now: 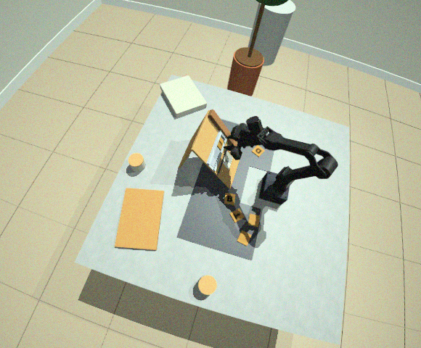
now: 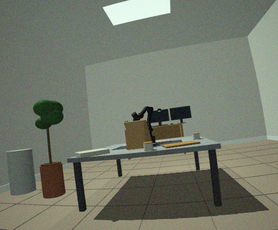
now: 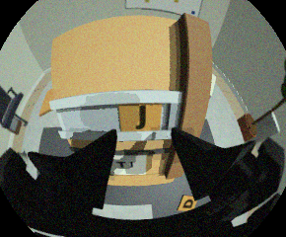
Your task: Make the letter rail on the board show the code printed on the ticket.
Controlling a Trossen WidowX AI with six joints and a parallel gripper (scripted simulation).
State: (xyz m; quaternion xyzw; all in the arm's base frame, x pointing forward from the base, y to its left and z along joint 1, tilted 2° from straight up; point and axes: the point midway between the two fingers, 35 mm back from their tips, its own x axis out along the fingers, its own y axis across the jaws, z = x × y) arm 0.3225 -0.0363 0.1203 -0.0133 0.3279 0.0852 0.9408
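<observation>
Now: gripper tip 2 cm short of the letter tile, 1 cm to the right of it and 1 cm above it. From my gripper tip the other things lie so: dark mat (18 cm below, 15 cm behind, 7 cm to the left); white box (43 cm ahead, 29 cm to the right, 17 cm below); ticket (10 cm below, 4 cm behind, 3 cm to the left).
</observation>
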